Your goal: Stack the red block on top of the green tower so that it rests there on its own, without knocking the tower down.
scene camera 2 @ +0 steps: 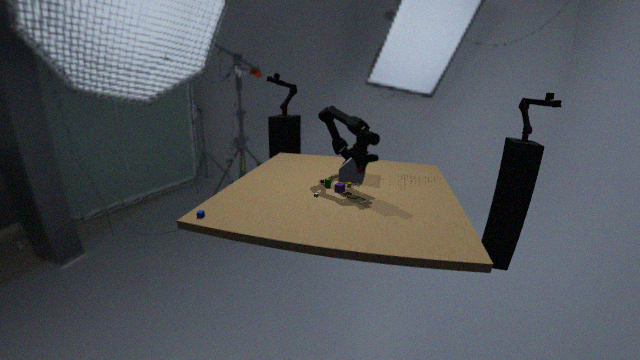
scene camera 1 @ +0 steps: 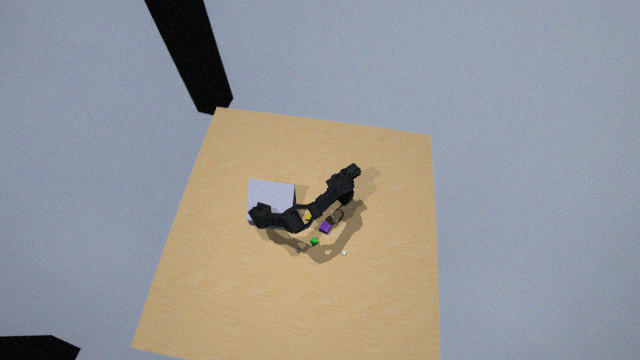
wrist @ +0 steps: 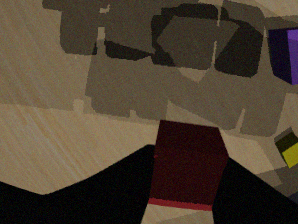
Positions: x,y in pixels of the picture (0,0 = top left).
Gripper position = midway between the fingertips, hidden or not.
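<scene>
Dark red block: held by the gripper (wrist: 185,159).
</scene>
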